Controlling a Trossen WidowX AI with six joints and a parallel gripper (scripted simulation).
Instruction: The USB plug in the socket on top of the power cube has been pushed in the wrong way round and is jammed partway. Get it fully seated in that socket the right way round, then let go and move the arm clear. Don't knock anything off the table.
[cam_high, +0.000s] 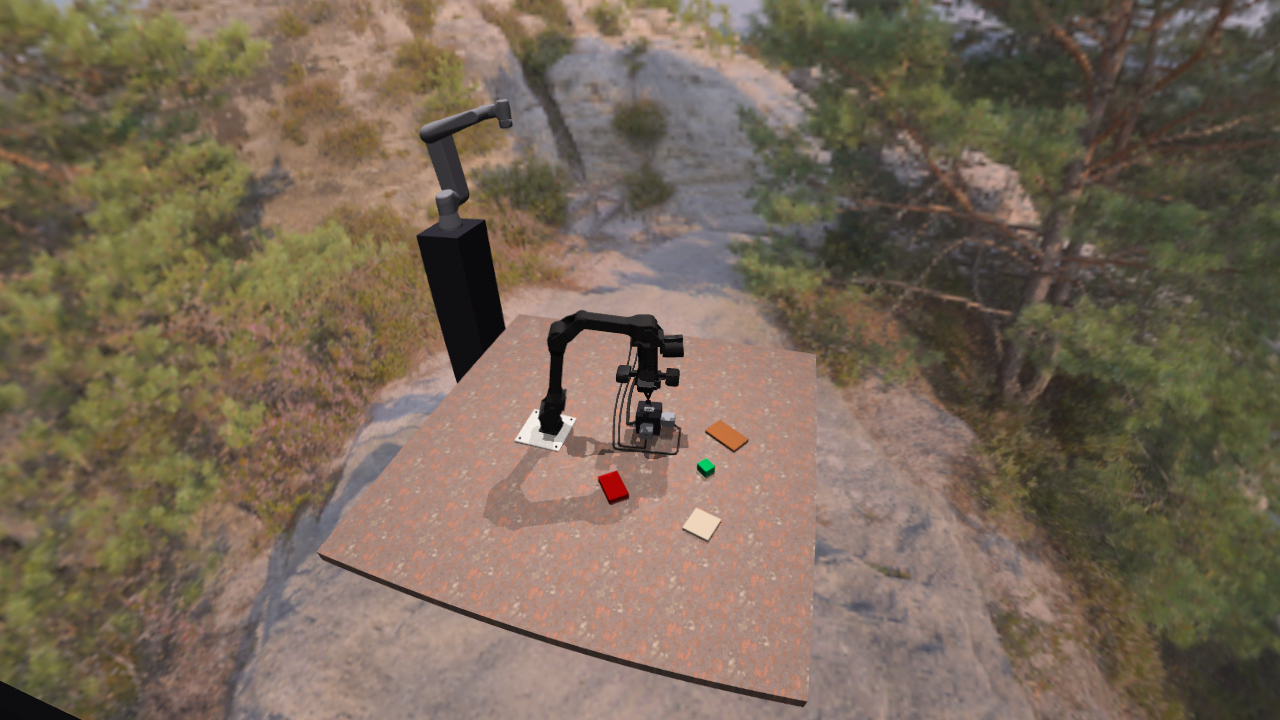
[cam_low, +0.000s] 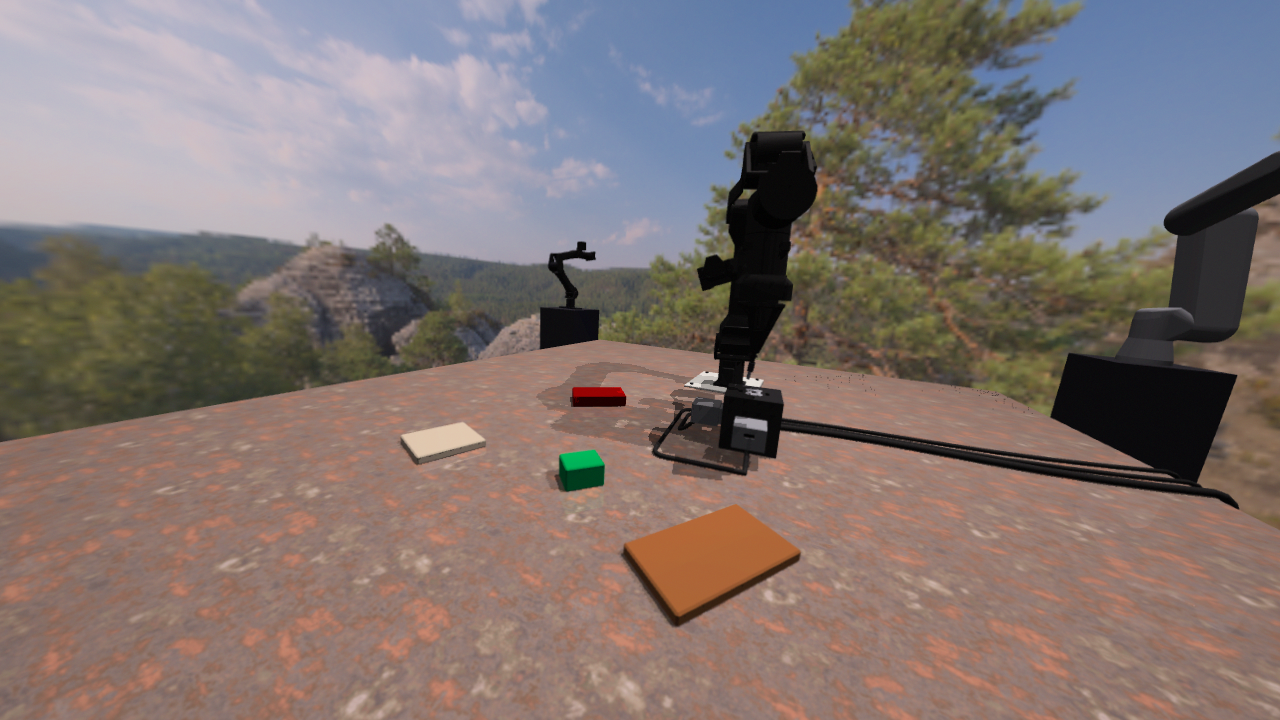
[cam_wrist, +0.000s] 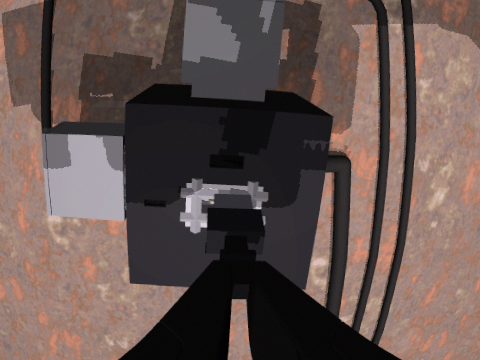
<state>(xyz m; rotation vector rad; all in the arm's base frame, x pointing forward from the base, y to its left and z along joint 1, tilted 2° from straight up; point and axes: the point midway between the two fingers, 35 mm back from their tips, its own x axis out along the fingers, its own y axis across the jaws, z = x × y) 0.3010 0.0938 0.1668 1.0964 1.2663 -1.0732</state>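
My gripper tip is 2 cm above the dark USB plug. From my gripper tip the other things lie so: USB socket 1 cm to the left, 6 cm below; then green cube 22 cm ahead, 13 cm to the right, 12 cm below; then brown plate 25 cm ahead, 2 cm to the left, 13 cm below.
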